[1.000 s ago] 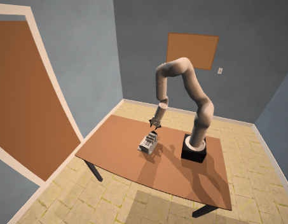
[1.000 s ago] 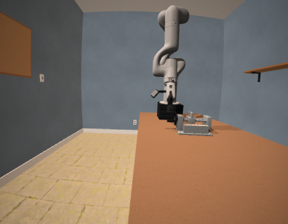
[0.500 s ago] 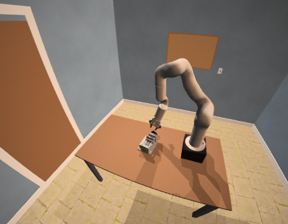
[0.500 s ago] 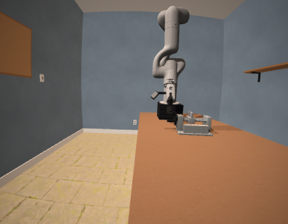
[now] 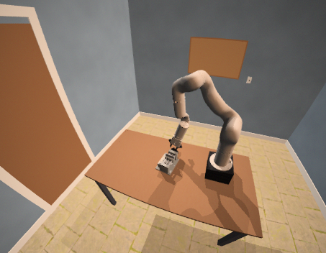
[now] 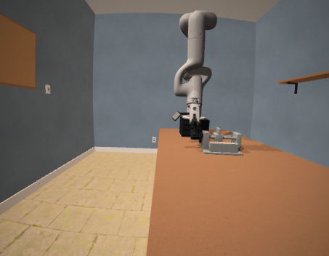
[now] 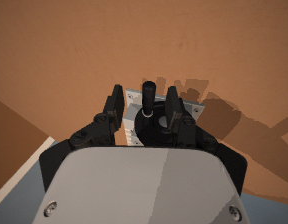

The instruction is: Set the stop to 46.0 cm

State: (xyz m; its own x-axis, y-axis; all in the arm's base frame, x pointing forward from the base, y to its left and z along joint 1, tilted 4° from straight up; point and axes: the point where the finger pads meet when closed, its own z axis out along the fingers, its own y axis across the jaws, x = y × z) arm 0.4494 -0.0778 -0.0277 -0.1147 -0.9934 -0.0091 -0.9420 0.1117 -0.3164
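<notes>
The dark round handwheel handle is 2 cm below my hand and 1 cm to the left of it. Also, from my hand: black handwheel (2 cm to the left, 2 cm below).
</notes>
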